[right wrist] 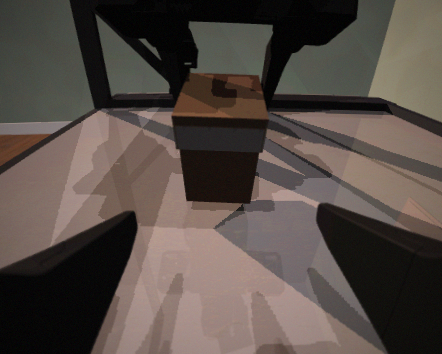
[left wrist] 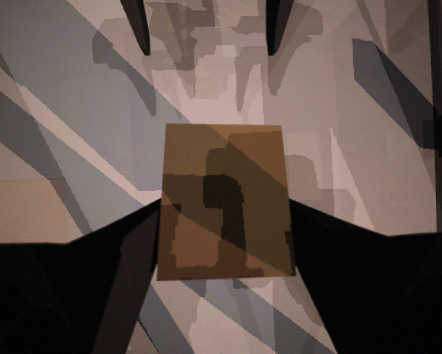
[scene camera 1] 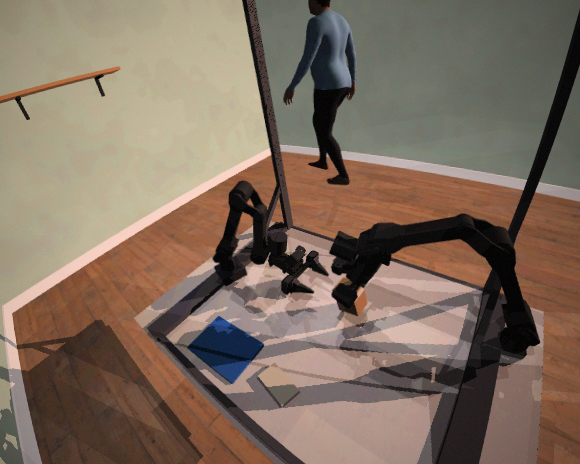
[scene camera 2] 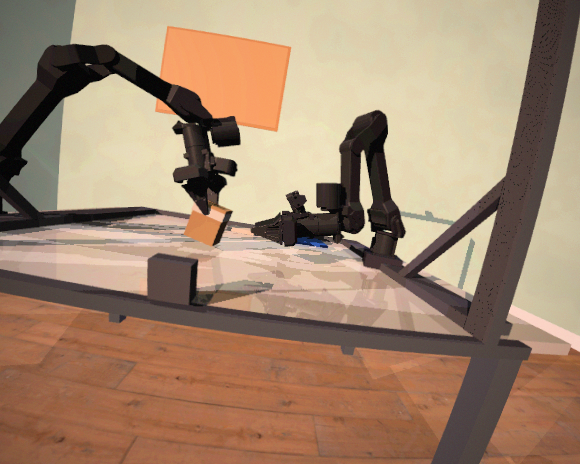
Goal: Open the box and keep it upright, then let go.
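Seen in the pictures: left gripper, between the fingertips: (right wrist: 221, 118) (left wrist: 223, 201) (scene camera 2: 211, 214); right gripper, between the fingertips: (right wrist: 227, 216) (left wrist: 212, 53) (scene camera 1: 321, 283) (scene camera 2: 252, 227); left arm's base, origin of its link: (scene camera 1: 512, 343); right arm's base, origin of its link: (scene camera 1: 229, 267) (scene camera 2: 382, 254).
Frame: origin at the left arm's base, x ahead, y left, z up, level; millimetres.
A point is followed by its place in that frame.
Observation:
A small orange-brown box (scene camera 1: 360, 300) @[x 447, y 26, z 51 mm] (scene camera 2: 204, 226) @[x 477, y -12, z 37 mm] (right wrist: 219, 175) @[x 514, y 11, z 27 mm] with a grey band below its top is between the left gripper's fingers. It is tilted in scene camera 2 and appears to be off the table. Its lid (left wrist: 255, 160) @[x 505, y -3, z 84 mm] (right wrist: 220, 100) @[x 506, y 12, z 85 mm] sits on it, closed. My left gripper (scene camera 2: 209, 202) @[x 485, y 17, z 65 mm] (left wrist: 223, 201) @[x 485, y 17, z 65 mm] is shut on the box from above, one finger on each side. My right gripper (scene camera 1: 320, 283) @[x 588, y 0, z 49 mm] (scene camera 2: 253, 229) @[x 588, y 0, z 49 mm] (right wrist: 227, 216) @[x 588, y 0, z 49 mm] is open and empty, low over the table, its fingers pointing towards the box from a short distance. The box's far side is hidden.
A flat blue square (scene camera 1: 225, 342) @[x 797, y 292, z -12 mm] (scene camera 2: 312, 242) @[x 838, y 253, z -12 mm] and a smaller beige tile (scene camera 1: 276, 382) @[x 580, y 334, z -5 mm] lie on the white table (scene camera 1: 330, 425) @[x 409, y 370, z -20 mm]. A dark block (scene camera 2: 171, 280) @[x 483, y -288, z 14 mm] stands at the near table edge in scene camera 2. Frame posts (scene camera 1: 267, 107) @[x 897, y -326, z 544 mm] (scene camera 2: 532, 100) @[x 896, y -335, z 312 mm] rise at the corners. A person (scene camera 1: 332, 55) stands behind.

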